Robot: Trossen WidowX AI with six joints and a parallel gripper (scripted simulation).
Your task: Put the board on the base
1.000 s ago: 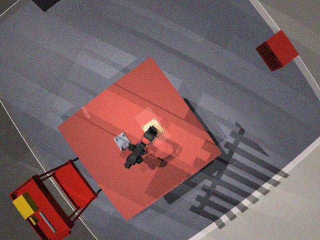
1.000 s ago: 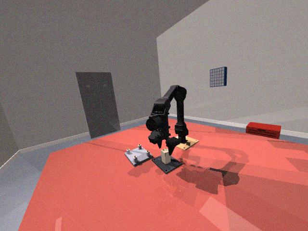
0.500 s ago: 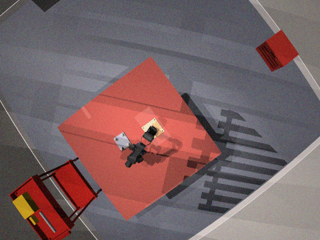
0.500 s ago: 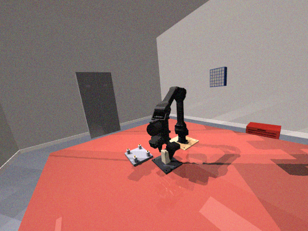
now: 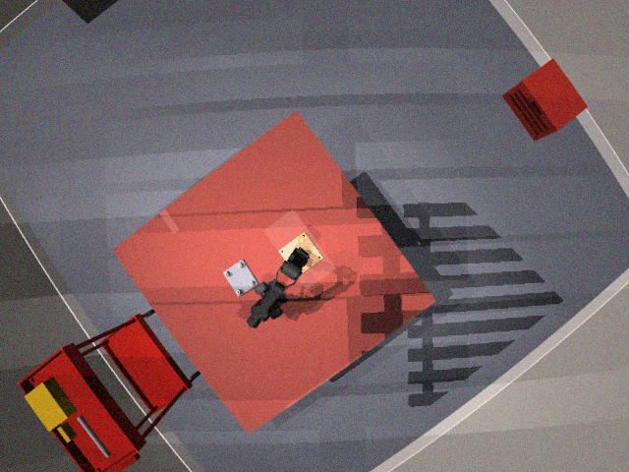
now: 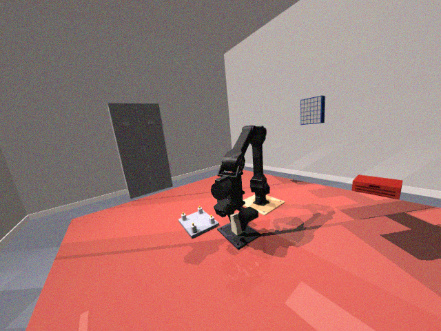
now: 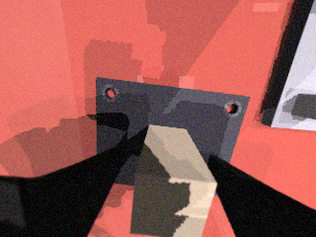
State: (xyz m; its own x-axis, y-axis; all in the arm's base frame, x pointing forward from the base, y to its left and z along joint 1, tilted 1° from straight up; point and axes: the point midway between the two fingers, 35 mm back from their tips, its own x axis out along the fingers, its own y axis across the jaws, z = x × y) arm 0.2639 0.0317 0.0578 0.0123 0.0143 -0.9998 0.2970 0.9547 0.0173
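The grey base lies 19 cm to the right of my gripper tip, 4 cm ahead of it and 2 cm below it. The rest, counted from my gripper tip: black board: 1 cm below.
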